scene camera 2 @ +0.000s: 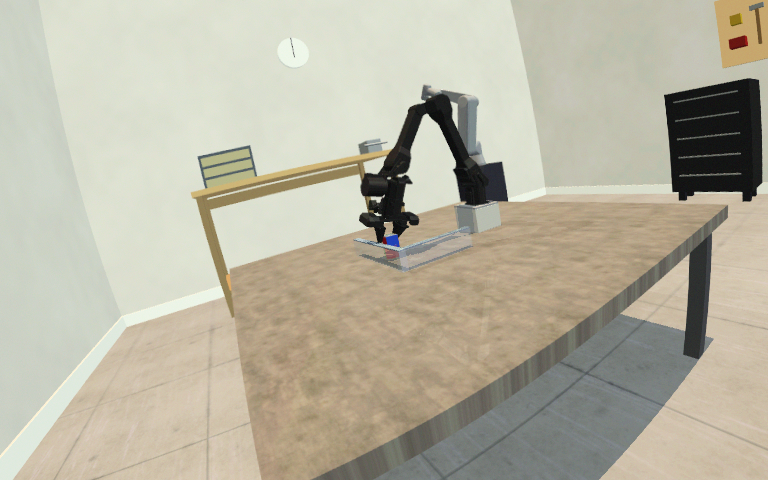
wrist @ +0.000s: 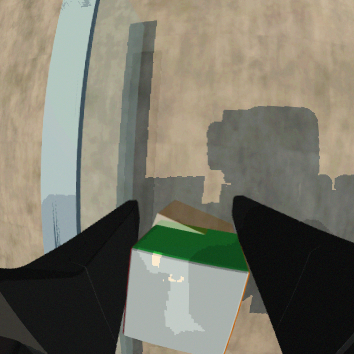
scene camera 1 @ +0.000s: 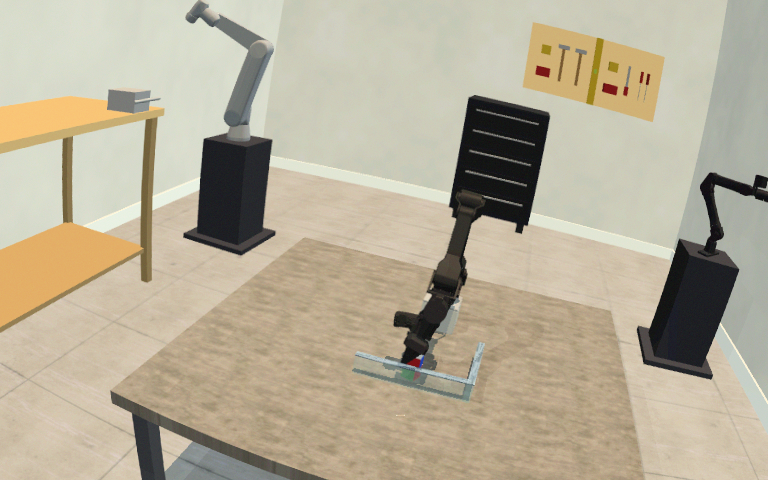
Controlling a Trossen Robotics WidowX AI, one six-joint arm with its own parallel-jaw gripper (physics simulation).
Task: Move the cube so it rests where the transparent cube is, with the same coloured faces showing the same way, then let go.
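Places are measured from the arm's base along level axes (x back, y right, z up), in centimetres.
Pixels of known places: gripper, fingertip midpoint: [wrist: 185,206] [scene camera 1: 402,362]; arm's base at its link origin: [scene camera 2: 477,203].
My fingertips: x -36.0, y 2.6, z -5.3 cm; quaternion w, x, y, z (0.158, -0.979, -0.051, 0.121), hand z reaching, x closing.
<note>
Ahead of a thing's pixels: the offset from my fingertips to its top centre. Level surfaces: height alone.
The solid cube {dx +0.6, dy -3.0, dz +3.3 cm} [scene camera 1: 415,363] [scene camera 2: 392,241] [wrist: 182,297] is between my fingers. Red and blue sides show in the scene views; in the wrist view its white face points at the camera, with green beyond and thin red and orange edges left and right. My gripper [scene camera 1: 411,362] [scene camera 2: 389,237] [wrist: 185,206] is shut on it, pointing down inside the wall corner. The transparent cube {dx +0.1, dy -2.9, dz +0.3 cm} [wrist: 197,214] shows a brownish side and a pale corner just beyond the solid cube, which hides most of it. Faint green and reddish patches show low behind the wall in the scene views.
A low clear L-shaped wall [scene camera 1: 447,375] [scene camera 2: 436,237] [wrist: 62,125] stands on the table {dz -3.7 cm} [scene camera 1: 271,339] [scene camera 2: 339,339] [wrist: 225,60]. One side runs close by the gripper, left in the wrist view. The arm's pale base [scene camera 2: 479,217] stands near the wall's far end.
</note>
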